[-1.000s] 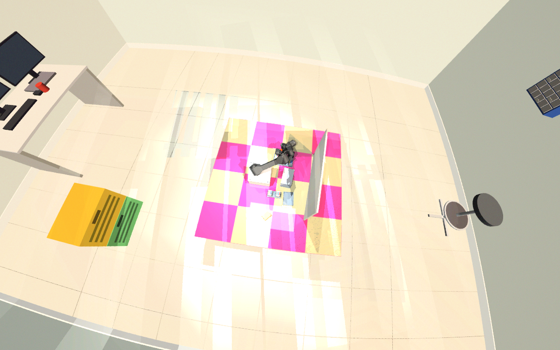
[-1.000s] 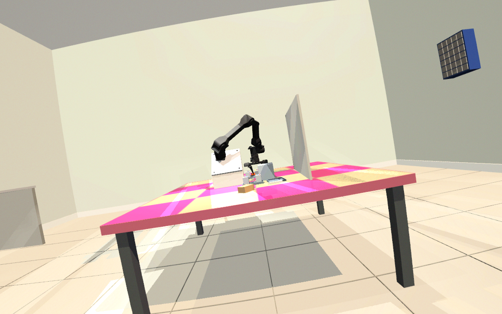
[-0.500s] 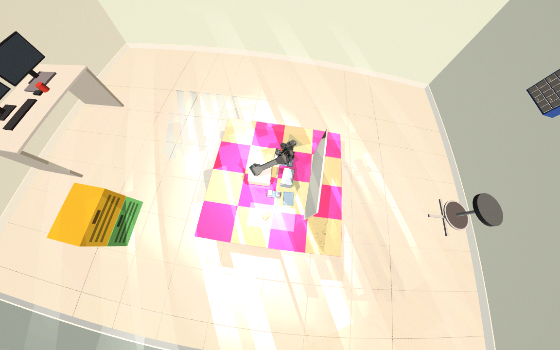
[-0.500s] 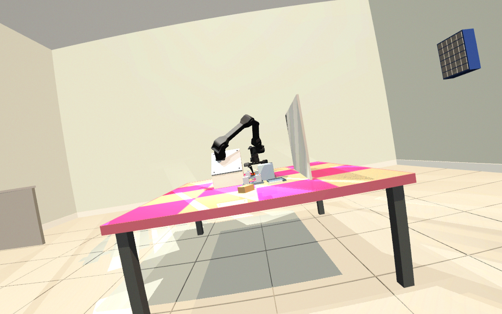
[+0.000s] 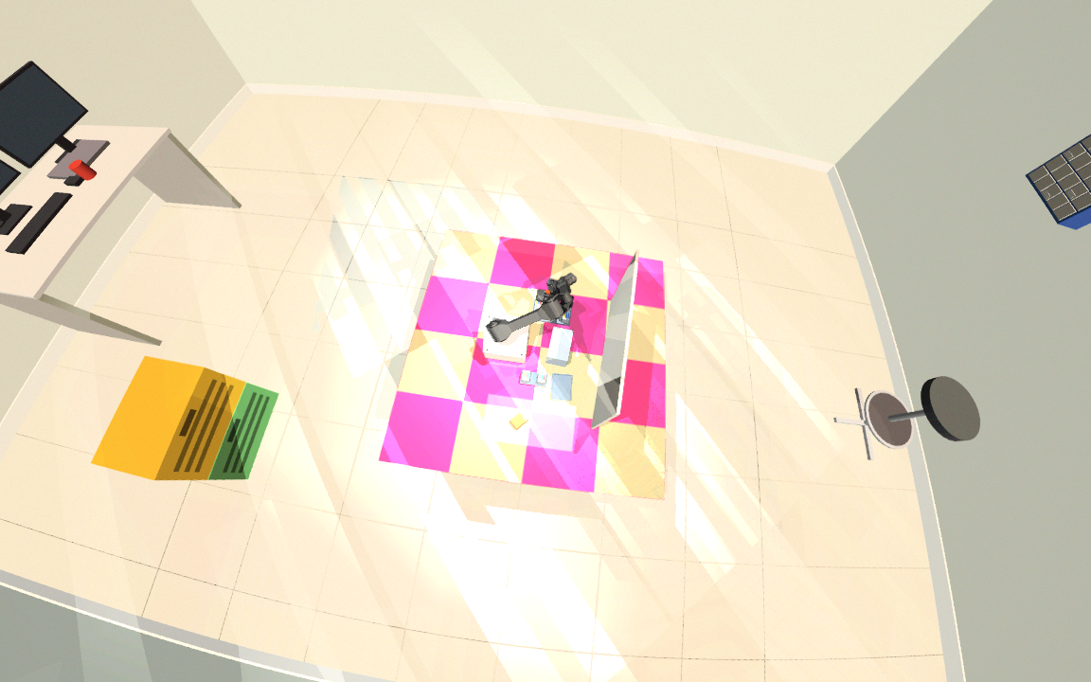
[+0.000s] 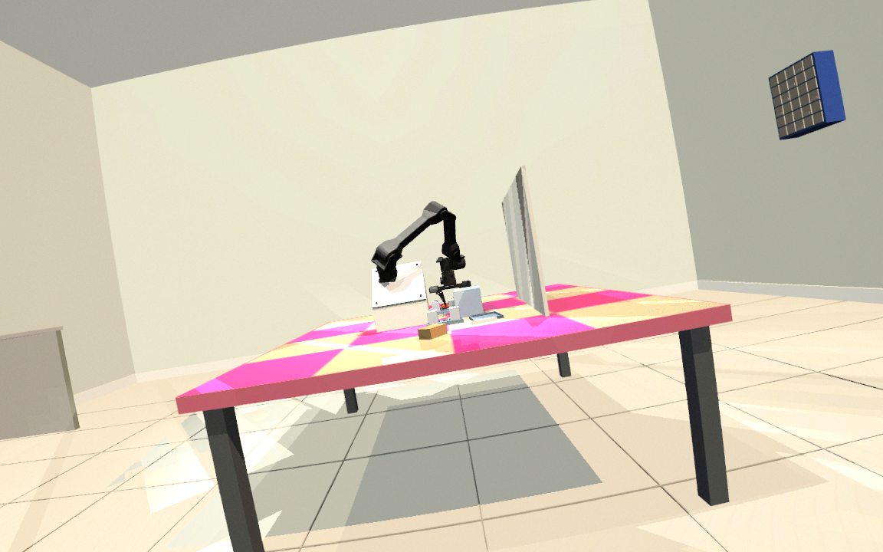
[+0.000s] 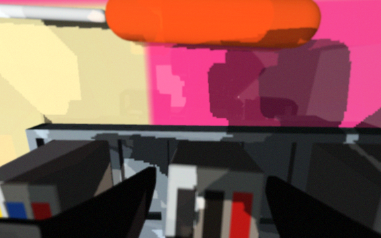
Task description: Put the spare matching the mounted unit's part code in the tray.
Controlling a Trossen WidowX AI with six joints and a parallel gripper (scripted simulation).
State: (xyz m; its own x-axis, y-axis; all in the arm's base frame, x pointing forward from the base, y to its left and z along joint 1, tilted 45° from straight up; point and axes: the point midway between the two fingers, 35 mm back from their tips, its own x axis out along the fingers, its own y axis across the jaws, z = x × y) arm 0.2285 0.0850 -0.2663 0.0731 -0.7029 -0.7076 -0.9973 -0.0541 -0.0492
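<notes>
Right now my gripper tip is 12 cm short of the pale-blue tray, 42 cm to the left of it and 1 cm above it. Round my gripper tip: orange block 4 cm behind, 62 cm to the right; upright mirror panel 30 cm ahead, 24 cm to the right, 21 cm above; grey mounted unit 7 cm ahead, 22 cm to the right, 3 cm above.
</notes>
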